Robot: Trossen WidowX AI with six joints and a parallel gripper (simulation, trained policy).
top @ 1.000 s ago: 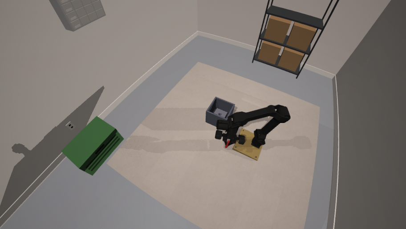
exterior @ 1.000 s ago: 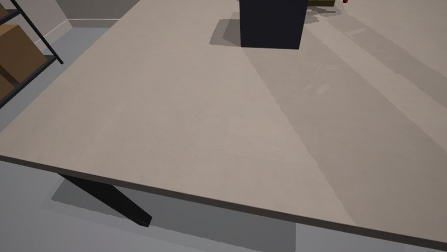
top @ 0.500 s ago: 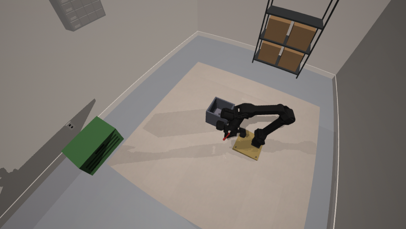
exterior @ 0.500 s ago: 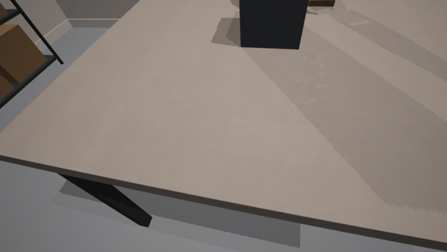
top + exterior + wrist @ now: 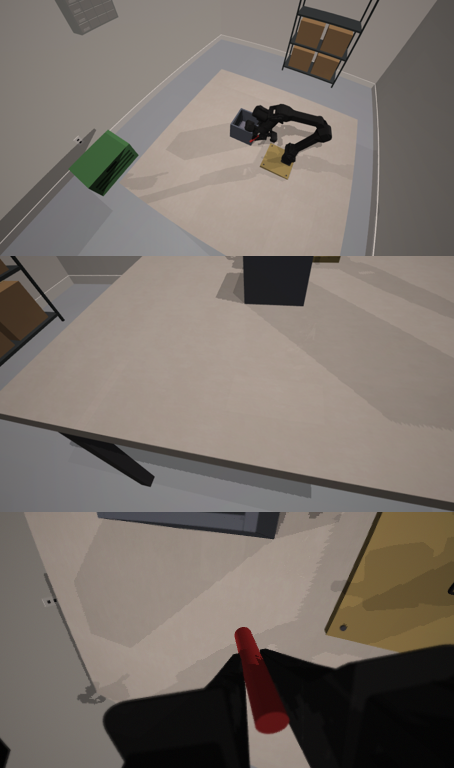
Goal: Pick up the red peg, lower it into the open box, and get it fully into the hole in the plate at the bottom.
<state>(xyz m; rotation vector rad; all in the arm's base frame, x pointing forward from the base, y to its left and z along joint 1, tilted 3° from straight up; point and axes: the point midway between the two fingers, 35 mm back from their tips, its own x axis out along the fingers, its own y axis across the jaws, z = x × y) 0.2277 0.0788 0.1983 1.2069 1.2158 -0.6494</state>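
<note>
My gripper tip is 150 mm to the left of the grey plate, 150 mm above it and 110 mm short of it. From my gripper tip the other things lie so: red peg (10 mm above).
</note>
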